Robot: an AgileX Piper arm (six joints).
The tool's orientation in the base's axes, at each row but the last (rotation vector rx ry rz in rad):
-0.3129, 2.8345, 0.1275
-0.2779, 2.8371, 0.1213
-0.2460, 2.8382, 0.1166
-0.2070, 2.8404, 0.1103
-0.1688, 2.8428, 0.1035
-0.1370, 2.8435, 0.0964
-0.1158, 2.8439, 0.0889
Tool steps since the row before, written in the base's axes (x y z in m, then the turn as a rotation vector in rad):
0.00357, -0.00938, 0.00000, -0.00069, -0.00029, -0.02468
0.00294, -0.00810, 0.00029, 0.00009, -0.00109, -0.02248
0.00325, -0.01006, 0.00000, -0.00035, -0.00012, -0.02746
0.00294, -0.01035, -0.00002, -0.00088, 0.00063, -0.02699
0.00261, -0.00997, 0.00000, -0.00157, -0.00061, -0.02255
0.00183, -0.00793, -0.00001, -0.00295, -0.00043, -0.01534
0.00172, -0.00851, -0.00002, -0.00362, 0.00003, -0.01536
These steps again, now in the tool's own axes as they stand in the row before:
-0.00146, -0.00993, -0.00014, 0.00788, -0.00150, 0.02335
-0.00141, -0.00850, -0.00036, 0.00665, -0.00232, 0.02138
-0.00149, -0.01047, -0.00015, 0.00836, -0.00157, 0.02611
-0.00143, -0.01066, -0.00015, 0.00863, -0.00072, 0.02559
-0.00143, -0.01020, -0.00014, 0.00813, -0.00162, 0.02104
-0.00107, -0.00807, -0.00010, 0.00732, -0.00092, 0.01378
-0.00104, -0.00862, -0.00011, 0.00793, -0.00041, 0.01364

